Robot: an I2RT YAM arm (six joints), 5 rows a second.
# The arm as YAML. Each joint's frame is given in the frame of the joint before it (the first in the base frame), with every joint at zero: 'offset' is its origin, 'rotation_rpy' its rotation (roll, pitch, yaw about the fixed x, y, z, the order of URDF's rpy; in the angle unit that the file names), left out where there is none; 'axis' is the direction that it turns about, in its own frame. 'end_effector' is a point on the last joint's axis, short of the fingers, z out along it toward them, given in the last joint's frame.
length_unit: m
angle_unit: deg
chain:
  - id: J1
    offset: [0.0, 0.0, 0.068]
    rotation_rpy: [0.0, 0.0, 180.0]
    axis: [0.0, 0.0, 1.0]
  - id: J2
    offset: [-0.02, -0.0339, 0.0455]
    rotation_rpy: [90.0, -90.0, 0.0]
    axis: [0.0, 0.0, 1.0]
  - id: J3
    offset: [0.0, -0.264, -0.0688]
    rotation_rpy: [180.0, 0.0, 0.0]
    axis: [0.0, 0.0, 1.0]
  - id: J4
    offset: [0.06, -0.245, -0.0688]
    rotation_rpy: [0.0, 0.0, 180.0]
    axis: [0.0, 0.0, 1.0]
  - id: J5
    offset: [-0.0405, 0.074, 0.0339]
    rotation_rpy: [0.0, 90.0, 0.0]
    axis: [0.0, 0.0, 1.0]
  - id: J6
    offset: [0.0, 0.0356, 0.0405]
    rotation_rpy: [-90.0, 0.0, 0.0]
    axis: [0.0, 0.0, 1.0]
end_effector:
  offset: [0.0, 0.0, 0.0]
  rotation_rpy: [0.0, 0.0, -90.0]
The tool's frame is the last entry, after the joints.
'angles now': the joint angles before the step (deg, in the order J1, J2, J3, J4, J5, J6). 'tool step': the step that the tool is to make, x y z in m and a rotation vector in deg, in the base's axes. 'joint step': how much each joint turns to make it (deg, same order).
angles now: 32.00 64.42 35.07 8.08 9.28 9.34
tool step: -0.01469 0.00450 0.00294 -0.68 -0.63 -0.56
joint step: 3.34 -2.93 -0.85 -2.04 3.96 0.57
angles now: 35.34 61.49 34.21 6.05 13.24 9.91
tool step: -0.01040 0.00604 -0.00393 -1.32 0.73 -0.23
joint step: 3.15 -0.93 -0.77 -1.72 3.37 0.72
